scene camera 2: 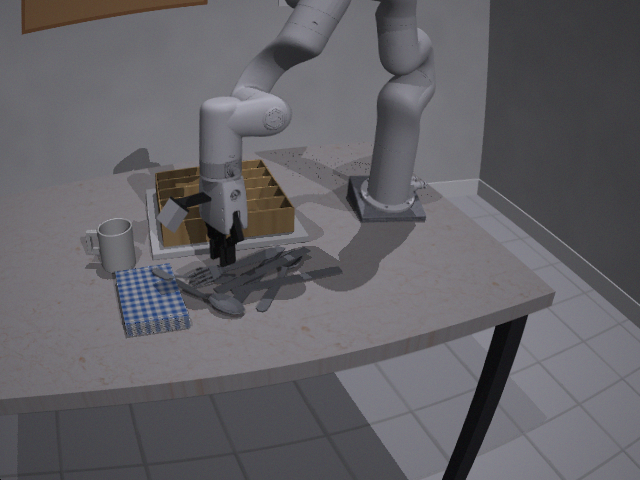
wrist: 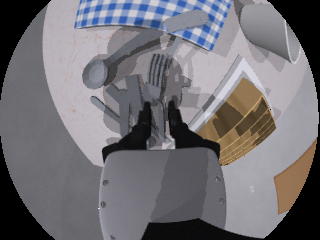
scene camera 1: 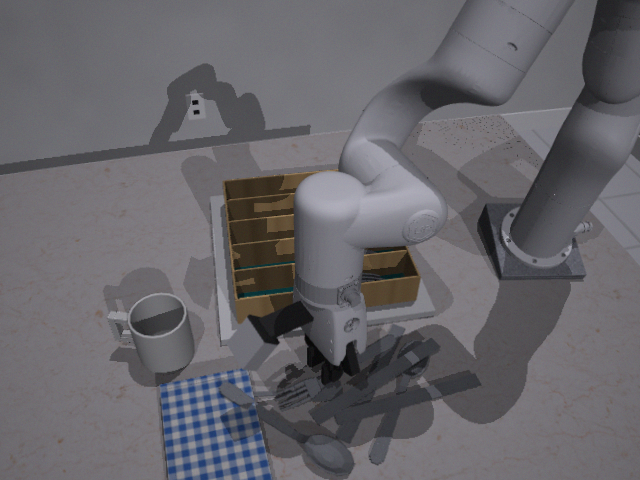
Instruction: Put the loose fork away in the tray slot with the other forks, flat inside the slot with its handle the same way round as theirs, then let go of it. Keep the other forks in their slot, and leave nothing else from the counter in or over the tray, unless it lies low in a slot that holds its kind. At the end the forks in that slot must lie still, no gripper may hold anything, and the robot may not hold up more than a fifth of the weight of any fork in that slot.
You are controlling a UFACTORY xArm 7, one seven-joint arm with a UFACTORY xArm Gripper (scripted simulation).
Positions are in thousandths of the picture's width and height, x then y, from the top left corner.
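Observation:
Scene camera 1: my gripper (scene camera 1: 507, 772), wooden tray (scene camera 1: 409, 474). Scene camera 2: my gripper (scene camera 2: 349, 543), wooden tray (scene camera 2: 420, 407). Wrist view: my gripper (wrist: 498, 452), wooden tray (wrist: 752, 473).

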